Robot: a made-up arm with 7 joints.
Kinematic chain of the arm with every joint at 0, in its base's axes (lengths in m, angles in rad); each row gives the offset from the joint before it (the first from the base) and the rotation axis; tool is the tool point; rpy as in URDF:
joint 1: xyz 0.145 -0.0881 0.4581 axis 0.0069 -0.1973 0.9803
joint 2: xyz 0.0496 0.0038 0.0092 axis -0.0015 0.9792 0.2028
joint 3: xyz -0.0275 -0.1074 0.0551 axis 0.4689 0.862 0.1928
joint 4: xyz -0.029 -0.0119 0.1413 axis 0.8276 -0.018 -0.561
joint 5: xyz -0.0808 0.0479 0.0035 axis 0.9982 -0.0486 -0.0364
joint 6: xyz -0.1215 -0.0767 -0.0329 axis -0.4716 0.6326 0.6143
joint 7: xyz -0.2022 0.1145 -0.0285 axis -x
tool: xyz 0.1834 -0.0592 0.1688 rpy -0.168 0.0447 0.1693
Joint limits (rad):
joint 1: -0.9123..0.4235
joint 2: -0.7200..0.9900
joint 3: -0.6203..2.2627
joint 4: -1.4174..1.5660
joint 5: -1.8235..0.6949
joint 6: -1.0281..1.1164
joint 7: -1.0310..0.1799
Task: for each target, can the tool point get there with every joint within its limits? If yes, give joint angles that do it. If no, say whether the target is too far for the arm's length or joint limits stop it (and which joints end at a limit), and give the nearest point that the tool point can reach.
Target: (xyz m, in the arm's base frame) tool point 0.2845 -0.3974 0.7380
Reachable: yes | joints -0.0771 -0.1603 1.8671 1.0950 0.1330 -0.4345 -0.5271
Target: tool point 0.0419 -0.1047 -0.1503
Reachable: no: joint limits stop it (at a limit: joint 1, joint 2, joint 3, joint 5, joint 6, joint 7) | nearest point -0.0271 -0.1530 0.1709 | short by 0.332 m
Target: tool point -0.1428 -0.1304 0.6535
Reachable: yes | joints -0.1767 -0.2834 -0.1753 0.1497 -0.7765 0.7662 -0.8767
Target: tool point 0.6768 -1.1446 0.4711
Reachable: no: too far | nearest point 0.4047 -0.6066 0.4786 | short by 0.603 m
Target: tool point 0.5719 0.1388 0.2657
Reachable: no: joint limits stop it (at a limit: joint 1, joint 2, joint 5, joint 7) | nearest point 0.5691 0.0152 0.3004 | short by 0.128 m
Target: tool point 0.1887 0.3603 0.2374
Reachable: no: joint limits stop it (at a limit: joint 1, joint 2, joint 3, joint 6) | nearest point 0.1372 0.2363 0.3374 | short by 0.167 m
